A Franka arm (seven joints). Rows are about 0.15 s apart.
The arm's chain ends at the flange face. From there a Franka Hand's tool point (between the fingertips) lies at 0.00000 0.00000 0.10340 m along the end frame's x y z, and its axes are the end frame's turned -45 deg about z.
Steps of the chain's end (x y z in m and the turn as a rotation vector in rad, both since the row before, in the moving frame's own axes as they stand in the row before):
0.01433, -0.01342, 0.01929, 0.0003, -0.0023, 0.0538
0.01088, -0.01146, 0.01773, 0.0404, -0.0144, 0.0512
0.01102, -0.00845, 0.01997, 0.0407, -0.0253, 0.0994
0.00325, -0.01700, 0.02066, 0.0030, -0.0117, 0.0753
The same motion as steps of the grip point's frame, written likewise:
0.01948, 0.00045, 0.01929, 0.0018, -0.0014, 0.0538
0.01780, -0.00437, 0.01763, 0.0387, 0.0184, 0.0512
0.01513, -0.00294, 0.01985, 0.0467, 0.0109, 0.0994
0.01372, -0.01082, 0.02065, 0.0104, -0.0062, 0.0753

